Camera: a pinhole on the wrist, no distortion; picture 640 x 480 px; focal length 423.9 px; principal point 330.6 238.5 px. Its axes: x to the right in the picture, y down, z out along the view. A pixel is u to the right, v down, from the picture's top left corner.
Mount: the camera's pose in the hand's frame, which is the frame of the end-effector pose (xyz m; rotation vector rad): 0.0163 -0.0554 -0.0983 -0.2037 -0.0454 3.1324
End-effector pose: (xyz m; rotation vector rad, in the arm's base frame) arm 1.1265 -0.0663 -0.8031 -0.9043 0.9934 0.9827
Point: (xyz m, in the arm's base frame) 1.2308 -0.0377 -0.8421
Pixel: 109 317
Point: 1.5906 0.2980 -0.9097
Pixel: 32 450
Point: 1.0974 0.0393 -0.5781
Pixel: 601 106
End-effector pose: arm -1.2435 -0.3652 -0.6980 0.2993 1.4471 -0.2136
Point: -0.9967 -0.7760 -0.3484
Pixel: 549 404
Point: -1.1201 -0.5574 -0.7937
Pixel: 133 379
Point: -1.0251 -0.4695 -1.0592
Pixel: outside the picture
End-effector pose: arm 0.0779 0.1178 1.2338 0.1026 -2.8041 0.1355
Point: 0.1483 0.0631 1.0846
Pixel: 508 214
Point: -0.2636 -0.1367 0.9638
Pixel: 60 360
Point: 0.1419 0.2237 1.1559
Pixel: outside the picture
